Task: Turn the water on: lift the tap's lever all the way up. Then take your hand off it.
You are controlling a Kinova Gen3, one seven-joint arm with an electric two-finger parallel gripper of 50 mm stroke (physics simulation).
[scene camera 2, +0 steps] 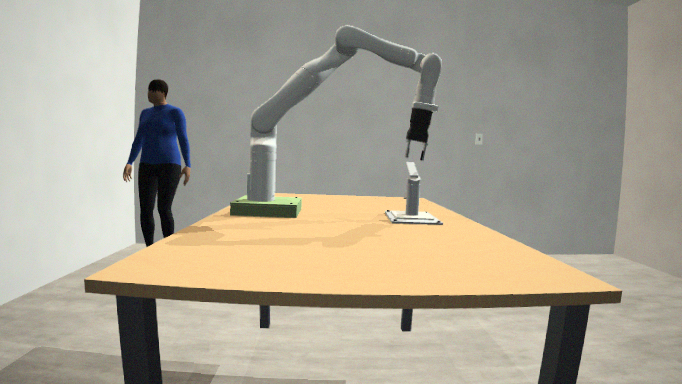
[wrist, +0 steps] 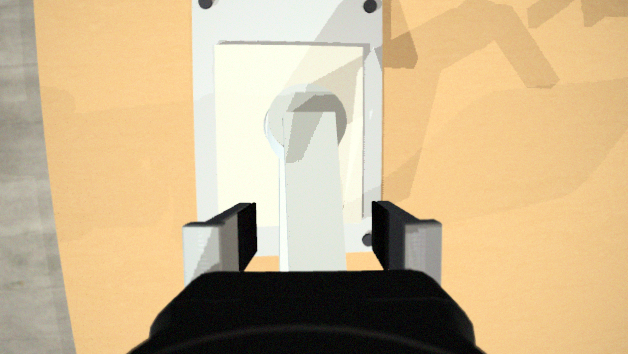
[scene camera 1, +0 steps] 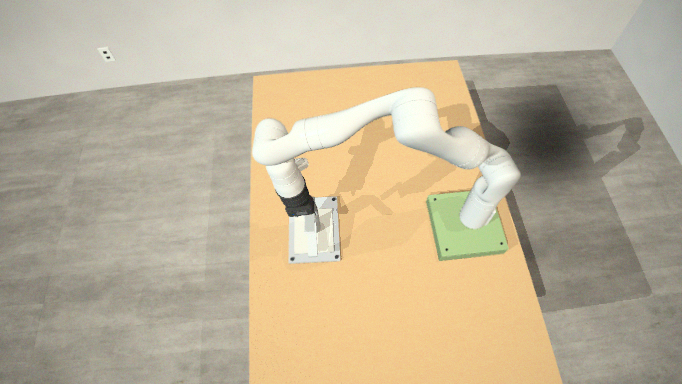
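Note:
The tap is a grey upright column (scene camera 2: pixel 412 197) on a pale base plate (scene camera 1: pixel 315 258) (wrist: pixel 202 125). Its flat light-grey lever (scene camera 1: pixel 313 246) (scene camera 2: pixel 412 170) (wrist: pixel 314 190) sits on top of the column and slants upward in scene camera 2. My gripper (scene camera 2: pixel 415 158) (wrist: pixel 314 226) is open and empty. Its fingertips are a little above the raised end of the lever, with a visible gap in scene camera 2. In the wrist view the lever runs between the two fingers' lines, apart from both, and its near end is hidden behind the gripper body.
The arm stands on a green block (scene camera 1: pixel 450 242) (scene camera 2: pixel 265 209) on the same wooden table (scene camera 1: pixel 400 310) (scene camera 2: pixel 350 270). The tap is near the table's left edge in scene camera 1. A person in a blue top (scene camera 2: pixel 162 135) stands beyond the table at the left of scene camera 2.

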